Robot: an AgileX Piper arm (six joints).
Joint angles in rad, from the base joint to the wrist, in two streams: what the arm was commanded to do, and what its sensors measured. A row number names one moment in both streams.
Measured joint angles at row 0: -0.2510, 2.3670, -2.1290, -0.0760, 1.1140, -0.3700
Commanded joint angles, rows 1 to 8: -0.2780, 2.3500, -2.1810, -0.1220, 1.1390, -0.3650; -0.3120, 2.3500, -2.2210, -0.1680, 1.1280, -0.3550; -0.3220, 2.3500, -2.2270, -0.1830, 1.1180, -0.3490; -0.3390, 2.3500, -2.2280, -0.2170, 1.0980, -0.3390; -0.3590, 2.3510, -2.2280, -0.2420, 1.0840, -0.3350; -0.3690, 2.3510, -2.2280, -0.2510, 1.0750, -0.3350; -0.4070, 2.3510, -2.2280, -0.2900, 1.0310, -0.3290; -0.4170, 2.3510, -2.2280, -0.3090, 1.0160, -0.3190
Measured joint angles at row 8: -0.3890, 2.3590, -2.2250, -0.2620, 1.0570, -0.3400
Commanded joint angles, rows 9 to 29: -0.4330, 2.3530, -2.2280, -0.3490, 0.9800, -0.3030; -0.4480, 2.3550, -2.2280, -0.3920, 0.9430, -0.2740; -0.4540, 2.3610, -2.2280, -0.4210, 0.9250, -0.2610; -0.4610, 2.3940, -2.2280, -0.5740, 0.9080, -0.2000; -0.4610, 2.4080, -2.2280, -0.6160, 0.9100, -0.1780; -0.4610, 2.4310, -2.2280, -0.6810, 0.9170, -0.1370; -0.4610, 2.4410, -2.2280, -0.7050, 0.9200, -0.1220; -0.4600, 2.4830, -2.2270, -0.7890, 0.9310, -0.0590; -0.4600, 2.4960, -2.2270, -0.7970, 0.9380, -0.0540; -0.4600, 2.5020, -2.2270, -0.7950, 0.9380, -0.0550; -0.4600, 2.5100, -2.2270, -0.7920, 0.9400, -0.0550; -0.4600, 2.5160, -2.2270, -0.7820, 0.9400, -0.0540; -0.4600, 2.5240, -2.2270, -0.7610, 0.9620, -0.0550; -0.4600, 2.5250, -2.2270, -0.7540, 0.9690, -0.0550; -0.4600, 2.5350, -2.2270, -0.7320, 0.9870, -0.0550; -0.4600, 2.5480, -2.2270, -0.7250, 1.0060, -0.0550; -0.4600, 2.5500, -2.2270, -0.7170, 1.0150, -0.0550; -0.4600, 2.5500, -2.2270, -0.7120, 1.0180, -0.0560; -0.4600, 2.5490, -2.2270, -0.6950, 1.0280, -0.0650; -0.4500, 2.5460, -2.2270, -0.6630, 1.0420, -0.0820; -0.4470, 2.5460, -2.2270, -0.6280, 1.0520, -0.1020
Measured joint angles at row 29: -0.4530, 2.5510, -2.2260, -0.6680, 1.0260, -0.0740
